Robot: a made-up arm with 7 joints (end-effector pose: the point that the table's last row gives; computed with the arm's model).
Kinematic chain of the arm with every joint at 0, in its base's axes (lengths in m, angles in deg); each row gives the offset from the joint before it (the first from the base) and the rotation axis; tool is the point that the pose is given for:
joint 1: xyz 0 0 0.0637 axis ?
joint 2: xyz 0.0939 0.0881 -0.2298 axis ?
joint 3: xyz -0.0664 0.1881 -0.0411 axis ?
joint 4: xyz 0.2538 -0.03 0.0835 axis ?
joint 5: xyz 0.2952 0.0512 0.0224 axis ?
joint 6: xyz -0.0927 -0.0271 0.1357 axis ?
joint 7: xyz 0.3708 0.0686 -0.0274 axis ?
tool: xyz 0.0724 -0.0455 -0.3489
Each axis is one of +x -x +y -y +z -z.
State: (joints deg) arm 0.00 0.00 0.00 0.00 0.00 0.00 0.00
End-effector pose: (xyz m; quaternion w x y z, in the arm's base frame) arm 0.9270 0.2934 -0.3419 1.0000 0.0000 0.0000 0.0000
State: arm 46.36 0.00 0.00 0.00 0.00 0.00 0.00
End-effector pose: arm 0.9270 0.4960 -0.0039 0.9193 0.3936 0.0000 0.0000
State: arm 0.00 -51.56 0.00 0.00 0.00 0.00 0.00
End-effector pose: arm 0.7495 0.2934 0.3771 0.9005 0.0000 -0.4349 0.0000
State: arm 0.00 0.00 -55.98 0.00 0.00 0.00 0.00
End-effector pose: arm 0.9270 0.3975 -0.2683 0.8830 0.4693 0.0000 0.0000
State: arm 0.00 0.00 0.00 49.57 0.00 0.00 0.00
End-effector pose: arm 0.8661 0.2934 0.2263 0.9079 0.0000 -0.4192 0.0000
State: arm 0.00 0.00 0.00 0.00 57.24 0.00 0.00
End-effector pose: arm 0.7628 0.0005 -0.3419 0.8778 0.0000 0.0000 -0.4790
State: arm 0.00 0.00 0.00 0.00 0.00 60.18 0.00
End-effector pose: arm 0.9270 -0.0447 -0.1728 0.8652 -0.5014 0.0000 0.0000
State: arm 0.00 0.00 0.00 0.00 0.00 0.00 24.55
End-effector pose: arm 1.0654 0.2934 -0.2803 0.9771 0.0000 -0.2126 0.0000
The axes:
joint 1: +x
joint 2: +y
joint 3: -x
joint 4: -y
joint 5: -z
joint 6: -x
joint 7: -y

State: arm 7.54 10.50 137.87 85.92 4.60 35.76 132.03
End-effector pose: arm -0.1595 0.9106 -0.8137 0.3759 -0.2258 0.3350 -0.8339
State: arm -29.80 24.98 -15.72 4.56 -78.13 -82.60 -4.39
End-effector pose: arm 0.3861 0.5025 -0.2919 0.5826 0.5262 0.5403 0.3031
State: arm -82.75 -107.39 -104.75 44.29 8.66 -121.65 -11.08
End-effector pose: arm -0.0275 0.0438 0.6245 0.1177 -0.6906 -0.4978 -0.5112
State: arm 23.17 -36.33 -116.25 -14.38 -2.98 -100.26 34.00
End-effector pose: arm 0.8250 -0.1545 0.5650 0.3721 -0.8831 -0.2609 -0.1168
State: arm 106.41 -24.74 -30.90 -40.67 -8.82 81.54 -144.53
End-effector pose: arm 0.5204 -0.1873 0.4707 0.4782 0.0354 0.7586 0.4410
